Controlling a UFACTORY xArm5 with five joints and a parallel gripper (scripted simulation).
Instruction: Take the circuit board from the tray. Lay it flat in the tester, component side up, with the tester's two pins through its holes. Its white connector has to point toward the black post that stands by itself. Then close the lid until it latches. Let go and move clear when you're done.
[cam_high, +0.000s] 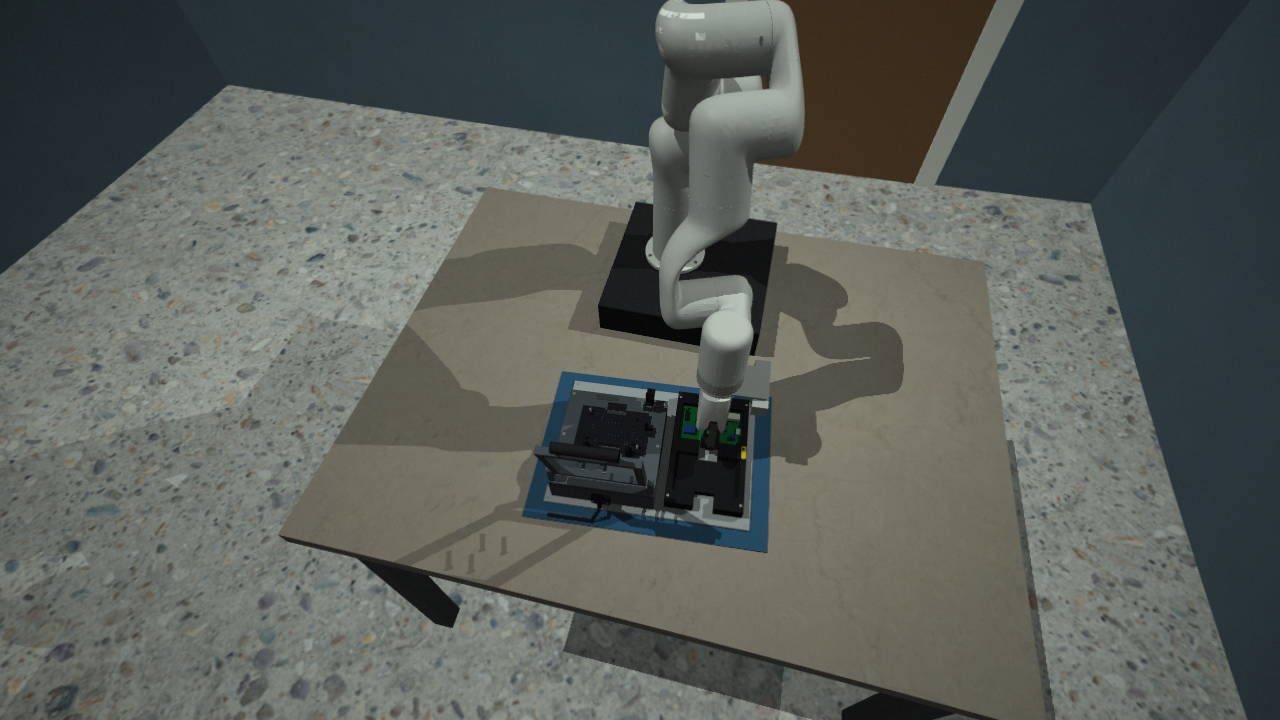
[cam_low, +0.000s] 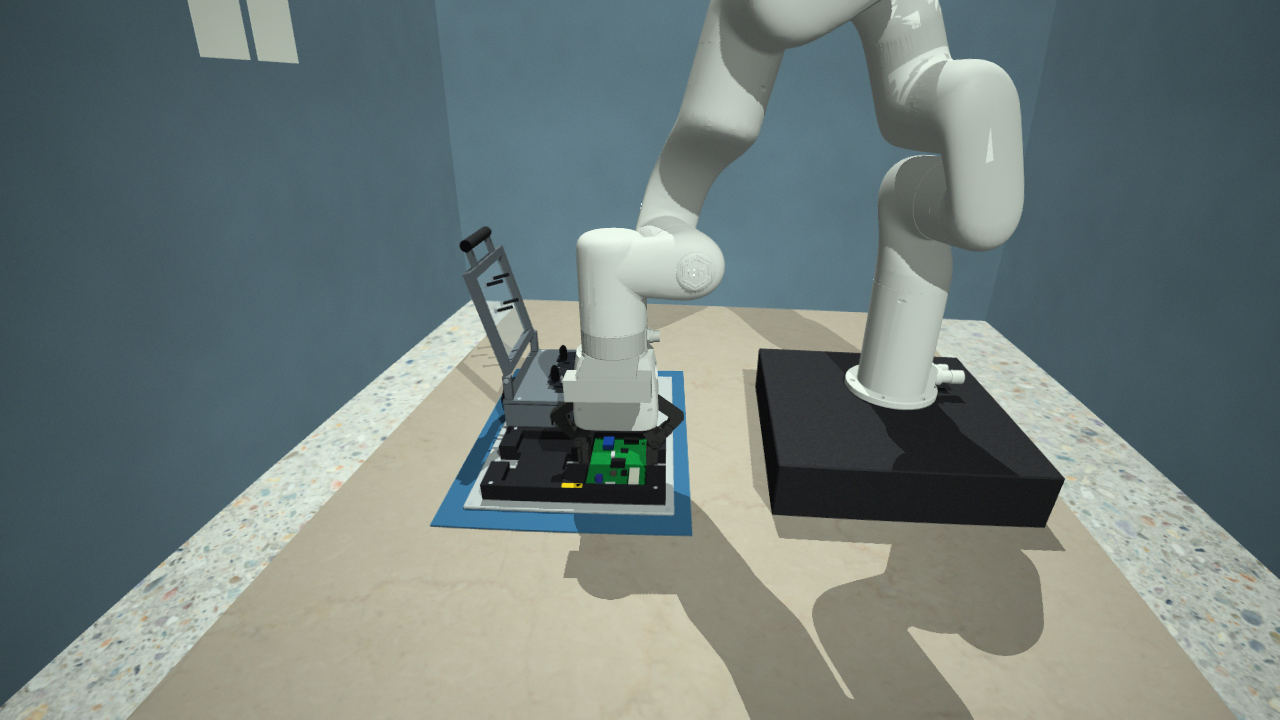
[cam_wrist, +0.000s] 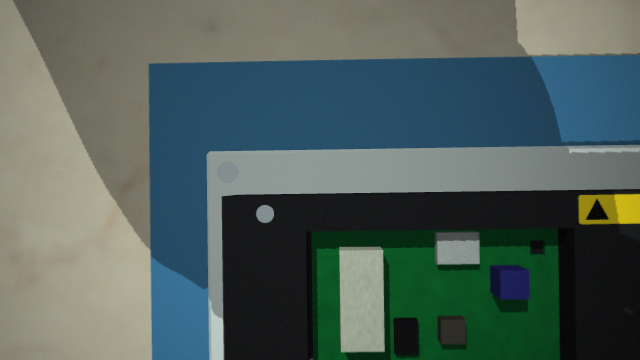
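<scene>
Right now my hand is right at the green circuit board. Also, from my hand: framed lid 190 mm ahead, 160 mm to the right, 160 mm above; grey tester 130 mm to the right, 100 mm ahead, 90 mm above; black nest 160 mm to the right, 80 mm ahead, 50 mm above.
</scene>
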